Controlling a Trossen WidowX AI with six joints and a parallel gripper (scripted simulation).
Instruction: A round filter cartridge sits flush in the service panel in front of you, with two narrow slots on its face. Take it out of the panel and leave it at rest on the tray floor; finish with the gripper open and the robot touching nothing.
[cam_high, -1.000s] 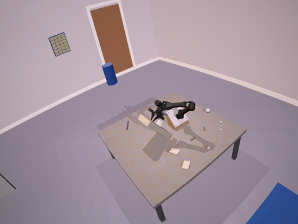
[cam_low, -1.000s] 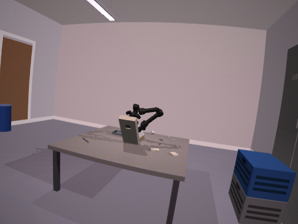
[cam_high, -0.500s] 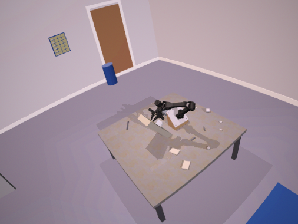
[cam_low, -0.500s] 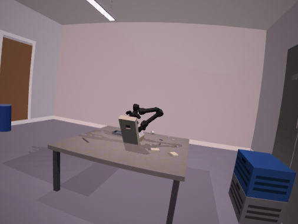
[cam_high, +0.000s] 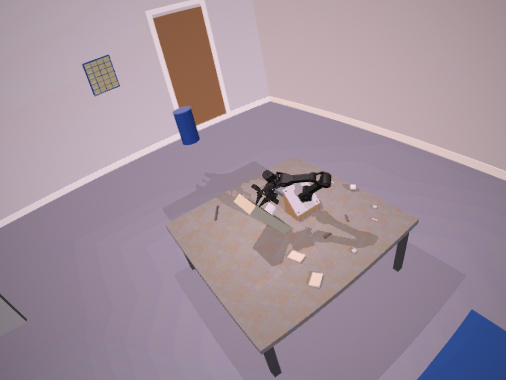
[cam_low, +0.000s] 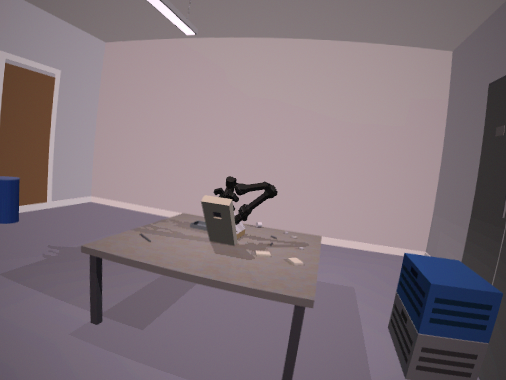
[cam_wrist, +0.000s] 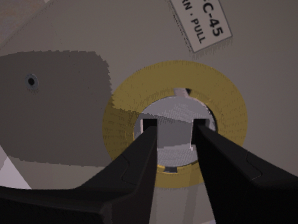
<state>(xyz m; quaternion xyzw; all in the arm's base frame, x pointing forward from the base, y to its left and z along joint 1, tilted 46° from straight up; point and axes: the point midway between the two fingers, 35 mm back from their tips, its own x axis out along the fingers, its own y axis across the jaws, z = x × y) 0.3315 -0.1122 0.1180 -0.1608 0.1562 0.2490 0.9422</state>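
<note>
Now: the white round filter cartridge 1 cm ahead of my gripper tip and 1 cm below it. The rest, counted from my gripper tip: service panel 3 cm behind, 8 cm below; then shallow grey tray 42 cm behind, 29 cm to the right, 24 cm below.
</note>
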